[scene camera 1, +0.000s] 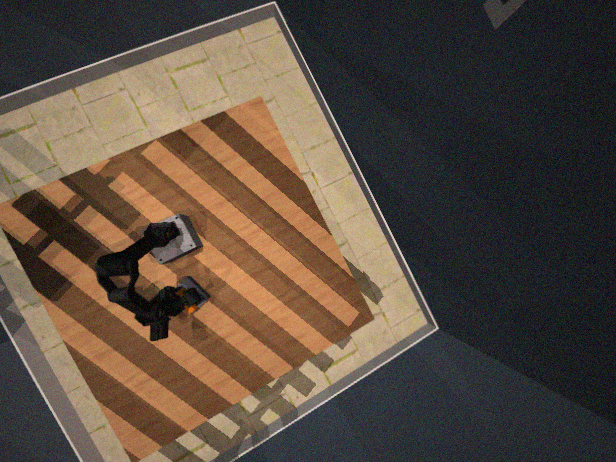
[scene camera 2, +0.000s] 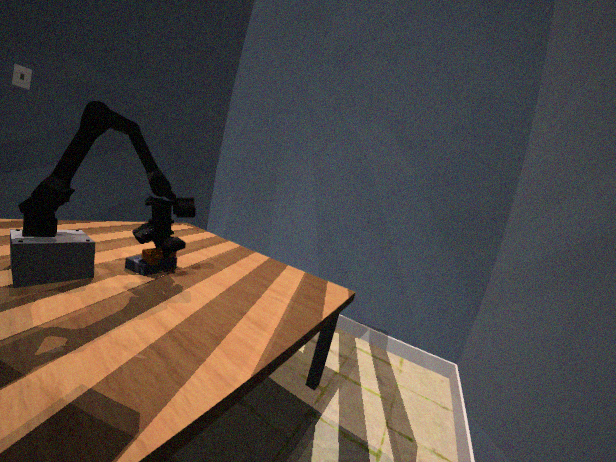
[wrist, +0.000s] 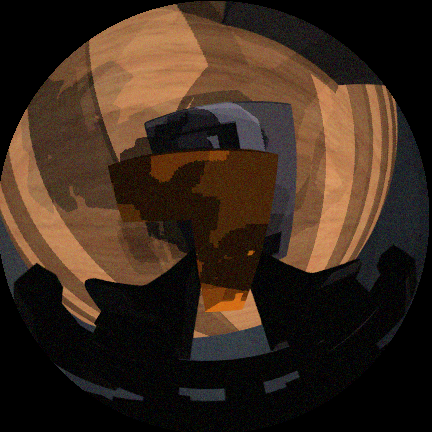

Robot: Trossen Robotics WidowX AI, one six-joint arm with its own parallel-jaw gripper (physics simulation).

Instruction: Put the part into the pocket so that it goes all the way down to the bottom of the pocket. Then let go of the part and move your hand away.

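Places are measured from the arm's base along level axes (x left, y up, z ahead), in metres.
Where they show: gripper, between the fingertips: [scene camera 2: 163,256] [wrist: 221,249]; arm's base, origin of its link: [scene camera 1: 170,231] [scene camera 2: 38,234].
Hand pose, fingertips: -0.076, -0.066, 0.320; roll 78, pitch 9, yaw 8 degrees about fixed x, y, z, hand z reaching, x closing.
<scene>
Things, the pixels of their top centre, and the offset from my fingertips, as dx, dy, dz. Level surfaces: height alone.
- orange L-shaped part, centre of its top: [wrist: 203,280] [scene camera 2: 162,249] [scene camera 1: 182,303] -0.020, +0.035, -0.013
- blue-grey pocket block, centre of its top: [wrist: 244,212] [scene camera 2: 152,257] [scene camera 1: 190,294] +0.012, -0.003, -0.031
- striped-lit wooden table, height of its surface: dy -0.039
The orange L-shaped part [scene camera 1: 191,309] [scene camera 2: 152,255] [wrist: 237,200] is between the two black fingers of my gripper [wrist: 221,249], which is shut on it. In the wrist view the part covers much of the blue-grey pocket block [scene camera 1: 202,293] [scene camera 2: 135,265] [wrist: 282,135] and reaches past its left side. A piece of the dark pocket opening shows beyond the part's far edge. The part is over the block and its wide face is in plain view. In scene camera 2 it is at or just above the block's top; any gap is too small to tell. The part's underside is hidden.
The arm's grey base box [scene camera 1: 186,244] [scene camera 2: 52,262] stands on the striped-lit wooden table [scene camera 1: 280,280] [scene camera 2: 200,310], beside the pocket block. The arm arches from it to the gripper. The table's edge and one leg [scene camera 2: 322,350] show in scene camera 2. Strong shadows cross the table.
</scene>
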